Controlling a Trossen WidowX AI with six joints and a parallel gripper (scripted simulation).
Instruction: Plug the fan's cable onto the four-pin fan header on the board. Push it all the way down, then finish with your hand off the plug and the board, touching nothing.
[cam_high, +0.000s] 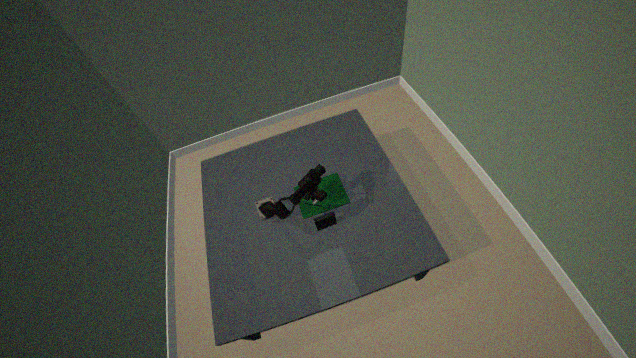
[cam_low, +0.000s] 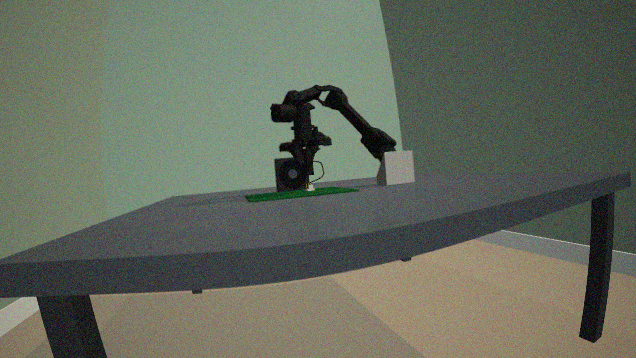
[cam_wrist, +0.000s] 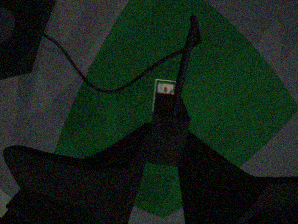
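The white fan header lies 1 cm behind my gripper tip and 6 cm below it. From my gripper tip the other things lie so: green board: 5 cm ahead, 3 cm to the left, 8 cm below; then black fan: 1 cm ahead, 17 cm to the right; then black plug: 1 cm behind, 1 cm above.
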